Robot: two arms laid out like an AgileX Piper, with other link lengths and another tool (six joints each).
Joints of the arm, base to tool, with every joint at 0 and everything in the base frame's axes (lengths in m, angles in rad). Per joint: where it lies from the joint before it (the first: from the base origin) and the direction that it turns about. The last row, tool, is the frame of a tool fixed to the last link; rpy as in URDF.
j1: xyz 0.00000 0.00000 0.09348 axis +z
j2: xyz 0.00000 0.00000 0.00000 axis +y
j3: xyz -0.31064 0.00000 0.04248 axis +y
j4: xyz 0.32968 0.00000 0.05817 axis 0.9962 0 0.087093
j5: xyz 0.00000 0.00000 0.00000 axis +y
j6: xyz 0.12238 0.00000 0.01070 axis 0.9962 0 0.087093
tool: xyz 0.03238 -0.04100 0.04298 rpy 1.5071 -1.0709 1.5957
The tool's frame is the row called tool.
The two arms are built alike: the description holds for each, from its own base.
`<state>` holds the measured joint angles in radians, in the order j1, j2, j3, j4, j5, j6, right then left.
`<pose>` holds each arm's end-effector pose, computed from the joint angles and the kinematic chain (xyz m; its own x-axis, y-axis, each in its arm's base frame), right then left.
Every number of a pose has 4 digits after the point.
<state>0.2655 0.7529 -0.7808 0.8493 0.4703 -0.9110 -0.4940 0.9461 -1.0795 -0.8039 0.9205 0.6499</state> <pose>0.2819 0.0976 0.4143 -0.1152 0.5563 0.8229 0.5785 -0.6359 0.5109 0.1867 -0.2453 0.4513 0.7525 -0.0754 0.6543 -0.5828 -0.5391 0.6081</pose>
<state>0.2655 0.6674 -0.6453 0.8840 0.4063 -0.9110 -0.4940 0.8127 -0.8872 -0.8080 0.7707 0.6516</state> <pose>0.2683 0.0856 0.3793 -0.0751 0.5312 0.8439 0.5577 -0.6792 0.4772 0.1777 -0.2271 0.4184 0.7353 0.0307 0.6770 -0.5425 -0.5722 0.6151</pose>
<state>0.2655 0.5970 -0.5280 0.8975 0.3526 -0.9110 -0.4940 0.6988 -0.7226 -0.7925 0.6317 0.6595</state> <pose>0.2577 0.0754 0.3458 -0.0392 0.5240 0.8508 0.5370 -0.7070 0.4602 0.1724 -0.2099 0.3849 0.6951 0.1123 0.7101 -0.5132 -0.6141 0.5996</pose>
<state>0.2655 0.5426 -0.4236 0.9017 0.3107 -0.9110 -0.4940 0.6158 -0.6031 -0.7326 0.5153 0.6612</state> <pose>0.2500 0.0676 0.3121 -0.0014 0.5268 0.8500 0.5245 -0.7233 0.4492 0.1713 -0.1955 0.3561 0.6339 0.1511 0.7585 -0.4976 -0.6711 0.5496</pose>
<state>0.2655 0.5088 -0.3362 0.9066 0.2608 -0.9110 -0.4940 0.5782 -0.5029 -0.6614 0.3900 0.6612</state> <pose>0.2459 0.0595 0.2819 0.0386 0.5290 0.8477 0.5056 -0.7421 0.4401 0.1791 -0.1855 0.3258 0.5725 0.1674 0.8026 -0.4709 -0.7342 0.4891</pose>
